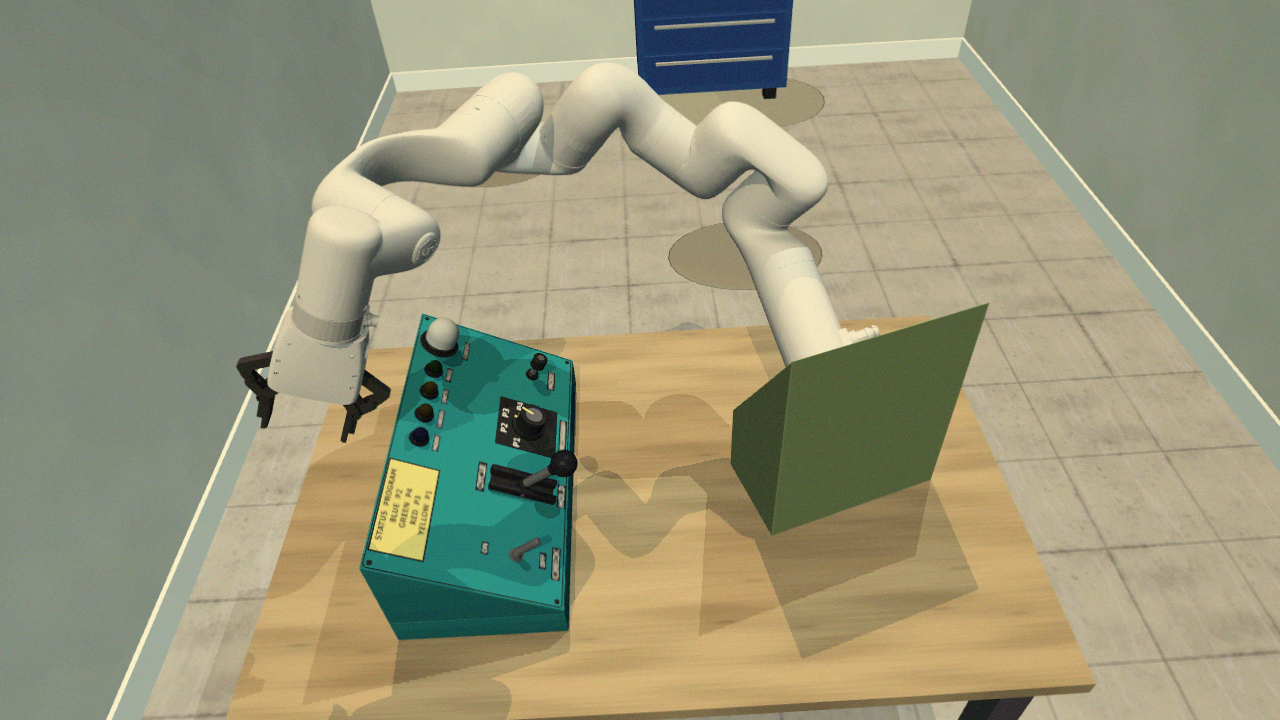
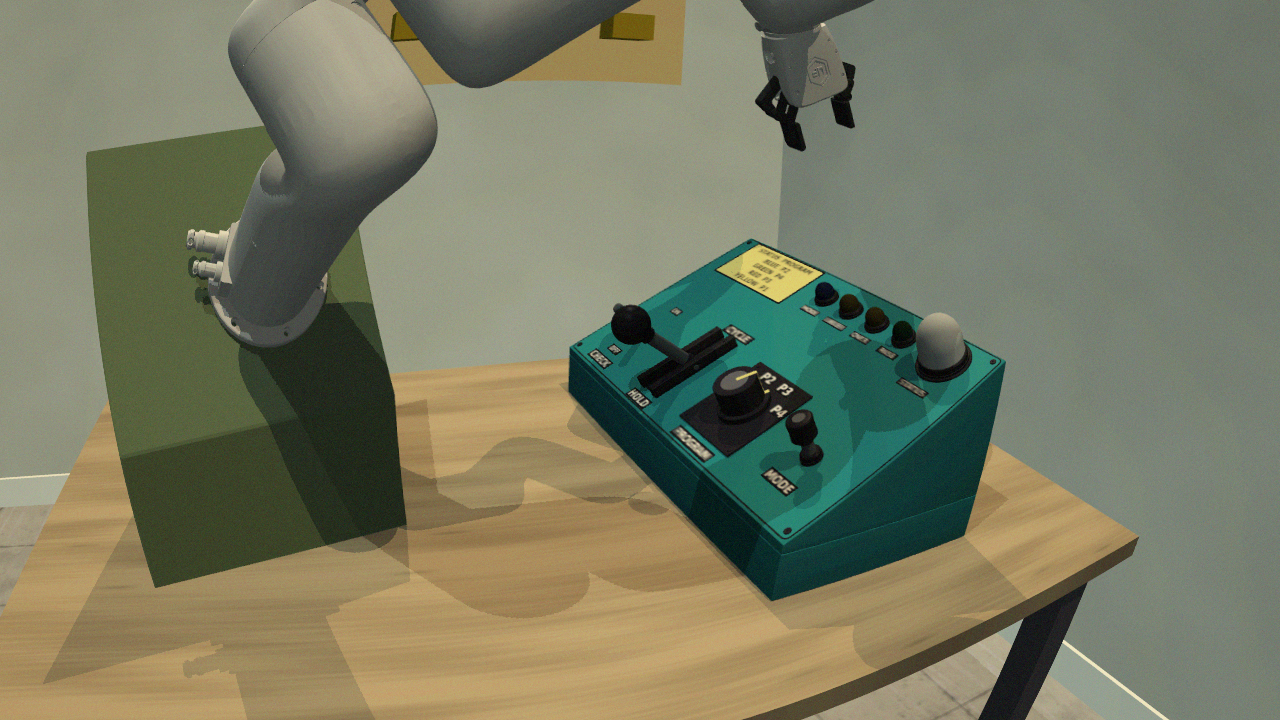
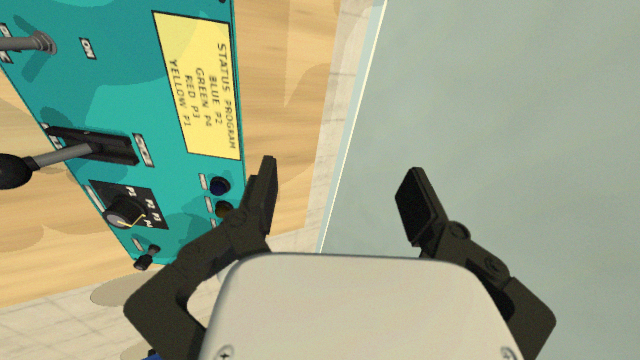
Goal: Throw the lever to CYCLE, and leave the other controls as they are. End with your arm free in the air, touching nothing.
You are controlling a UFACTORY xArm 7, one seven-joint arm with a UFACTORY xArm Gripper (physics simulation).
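Frame: origin at the arm's base, x ahead, y down, z left, level; metres.
Seen in the pictures: gripper, fingertip midpoint: [image 1: 306,428] [image 2: 822,136] [image 3: 340,177]; arm's base at its link origin: [image 1: 822,371] [image 2: 266,279].
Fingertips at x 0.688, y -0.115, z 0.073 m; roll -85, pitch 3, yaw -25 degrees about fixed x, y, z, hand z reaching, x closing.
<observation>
Pixels of each thing's top centre, then the offset from my fingertips to it. "spot": a spot on its surface instead.
- CYCLE label at a spot on its surface: [image 2: 738,334] [image 1: 481,475] [image 3: 144,151] spot: dx -0.173, dy +0.227, dz -0.071 m
- rotary PROGRAM knob at its top centre: [image 2: 741,369] [image 1: 529,410] [image 3: 119,224] dx -0.253, dy +0.218, dz -0.181 m
- MODE switch at its top centre: [image 2: 812,410] [image 1: 532,356] [image 3: 148,267] dx -0.266, dy +0.212, dz -0.301 m
- OFF toggle at its top centre: [image 1: 525,539] dx -0.232, dy +0.221, dz +0.058 m
- white dome at a spot on its surface: [image 2: 940,342] spot: dx -0.147, dy +0.152, dz -0.344 m
- yellow card at its top centre: [image 2: 769,257] [image 3: 205,104] [image 1: 402,500] dx -0.076, dy +0.163, dz +0.003 m
The teal control box [image 1: 456,510] [image 2: 877,528] [image 3: 130,80] stands on the table. Its lever, with a black ball knob [image 1: 562,462] [image 2: 631,324] [image 3: 14,171] on a grey shaft, leans toward the HOLD end of its black slot, away from the CYCLE label [image 1: 481,476] [image 2: 738,334] [image 3: 143,150]. My gripper [image 1: 305,430] [image 2: 821,136] [image 3: 340,177] is open and empty in the air, beyond the status-lamp side of the box, apart from the lever. The rotary PROGRAM knob [image 1: 531,420] [image 2: 739,392] and the MODE switch [image 1: 537,361] [image 2: 802,425] stand beside the lever.
An ON/OFF toggle [image 1: 526,548] [image 3: 32,43] is on the lever's other side. A white dome [image 1: 441,334] [image 2: 940,342] and several dark lamps line the far edge by a yellow card [image 1: 404,510] [image 2: 769,273] [image 3: 200,85]. A green block [image 1: 877,420] [image 2: 241,501] stands by the arm's base.
</observation>
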